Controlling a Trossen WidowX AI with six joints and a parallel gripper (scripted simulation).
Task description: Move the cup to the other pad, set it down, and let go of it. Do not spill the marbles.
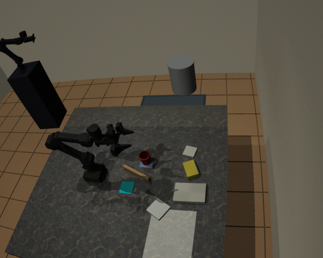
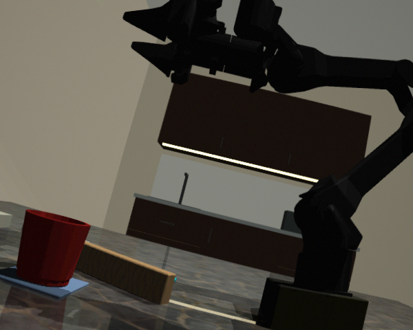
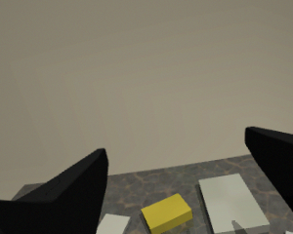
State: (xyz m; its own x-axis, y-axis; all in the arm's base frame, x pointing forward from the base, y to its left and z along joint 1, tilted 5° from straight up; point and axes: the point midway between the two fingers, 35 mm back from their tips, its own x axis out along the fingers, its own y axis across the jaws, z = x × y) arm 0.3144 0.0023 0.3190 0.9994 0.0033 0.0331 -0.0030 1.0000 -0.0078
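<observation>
The red cup is 320 mm below my gripper tip, 100 mm to the left of it and 20 mm behind it. Round my gripper tip: wooden bar: 350 mm below, 70 mm behind, 10 mm to the left; yellow block: 350 mm below, 270 mm ahead, 30 mm to the left; teal pad: 370 mm below, 120 mm behind, 90 mm to the right.
</observation>
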